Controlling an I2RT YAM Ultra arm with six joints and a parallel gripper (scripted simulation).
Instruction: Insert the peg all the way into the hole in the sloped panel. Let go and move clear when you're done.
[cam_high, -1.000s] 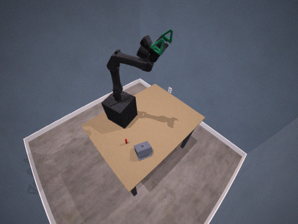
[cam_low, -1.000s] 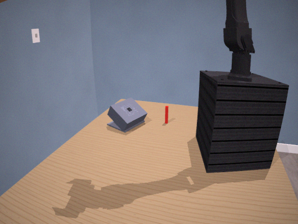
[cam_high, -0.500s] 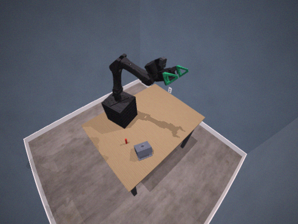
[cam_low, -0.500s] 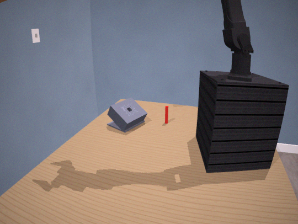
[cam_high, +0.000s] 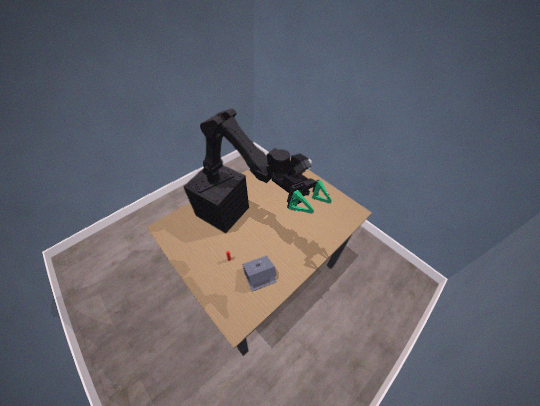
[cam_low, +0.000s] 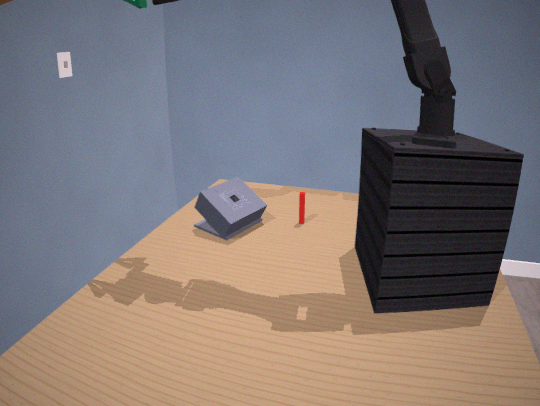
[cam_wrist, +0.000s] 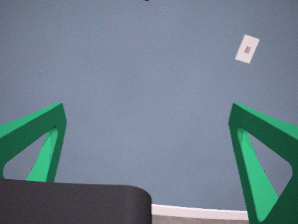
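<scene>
Right now my hand is 520 mm above the red peg, 270 mm past it and 230 mm to the left of it.
</scene>
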